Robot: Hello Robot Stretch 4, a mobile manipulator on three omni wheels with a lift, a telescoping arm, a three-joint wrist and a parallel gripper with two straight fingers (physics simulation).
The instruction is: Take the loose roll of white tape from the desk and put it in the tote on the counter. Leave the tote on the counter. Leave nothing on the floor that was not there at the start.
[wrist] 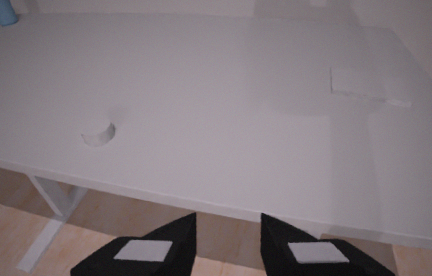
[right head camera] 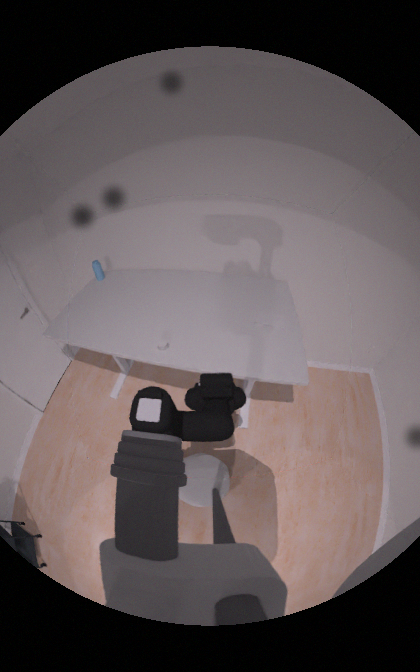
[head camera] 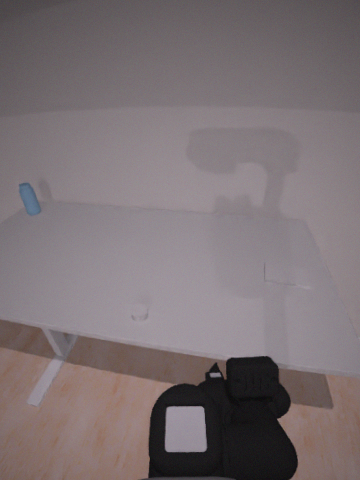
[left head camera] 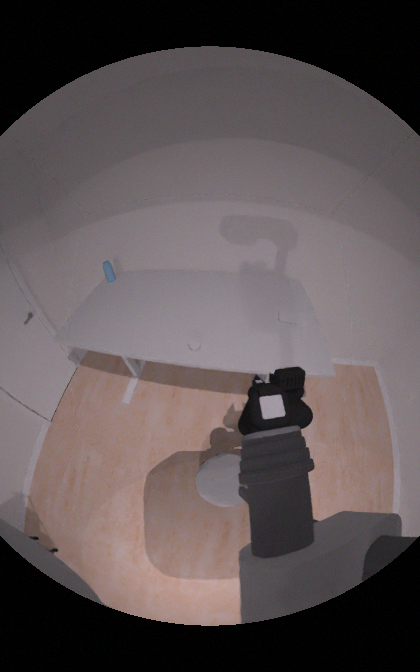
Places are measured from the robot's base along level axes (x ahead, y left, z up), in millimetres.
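Pixels of known places: gripper, fingertip midpoint: (wrist: pixel 228 232).
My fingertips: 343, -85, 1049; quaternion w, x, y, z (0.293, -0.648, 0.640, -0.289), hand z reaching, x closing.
Behind a point stands the place of what it marks, as x, y, z.
The roll of white tape (head camera: pixel 140 314) @(560, 124, 946) (left head camera: pixel 194 346) (right head camera: pixel 163 345) (wrist: pixel 99 134) @(556, 116, 944) lies flat on the white desk (head camera: pixel 150 255) @(869, 126, 922) (left head camera: pixel 200 305) (right head camera: pixel 190 305) (wrist: pixel 200 100) @(683, -29, 922), near its front edge and left of my gripper. My gripper (wrist: pixel 228 232) @(343, -85, 1049) is open and empty in the wrist view, tilted down, with its fingertips in front of the desk's front edge. In the head views the wrist hides most of the fingers. The tote and the counter do not show in these views.
A blue bottle (head camera: pixel 30 199) @(1228, 774, 1014) (left head camera: pixel 109 271) (right head camera: pixel 98 270) (wrist: pixel 7 13) @(1235, 768, 968) stands at the desk's back left corner. A flat white object (head camera: pixel 290 274) @(734, -385, 932) (wrist: pixel 360 82) @(742, -356, 932) lies on the right part of the desk. A desk leg (head camera: pixel 56 342) @(970, 801, 152) (wrist: pixel 50 195) @(973, 799, 175) stands under the left part. Walls stand behind and beside the desk.
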